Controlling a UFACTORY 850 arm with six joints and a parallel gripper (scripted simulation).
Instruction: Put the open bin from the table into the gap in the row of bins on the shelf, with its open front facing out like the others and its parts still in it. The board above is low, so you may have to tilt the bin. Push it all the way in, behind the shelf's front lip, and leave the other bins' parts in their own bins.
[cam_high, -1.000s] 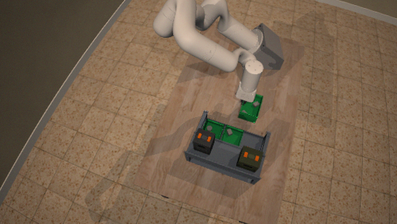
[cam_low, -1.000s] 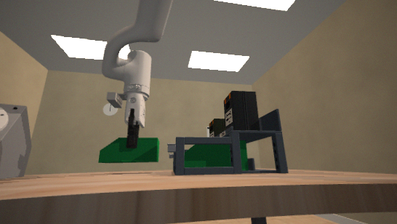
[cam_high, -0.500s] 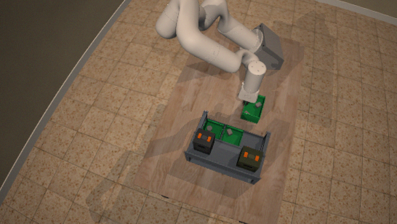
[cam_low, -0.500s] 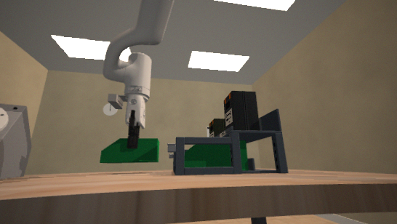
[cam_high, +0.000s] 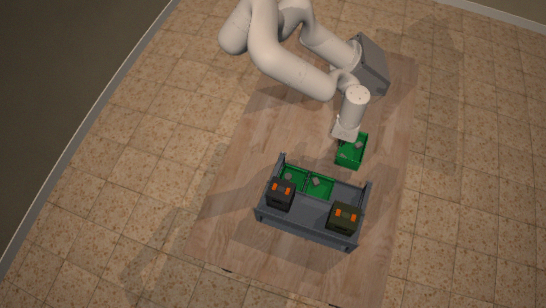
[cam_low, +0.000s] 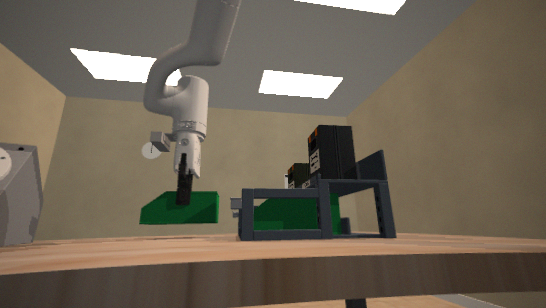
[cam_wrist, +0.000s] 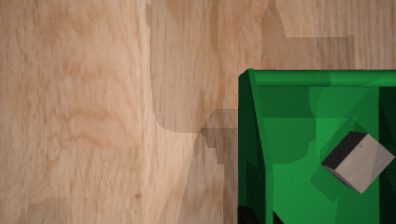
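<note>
Now: hand 5 cm to the right of the green bin and 2 cm above it. Round my hand: olive box: 34 cm ahead, 4 cm to the left, 5 cm above; then grey shelf: 25 cm ahead, 6 cm to the right, 3 cm below; then black box: 30 cm ahead, 18 cm to the right, 7 cm above.
</note>
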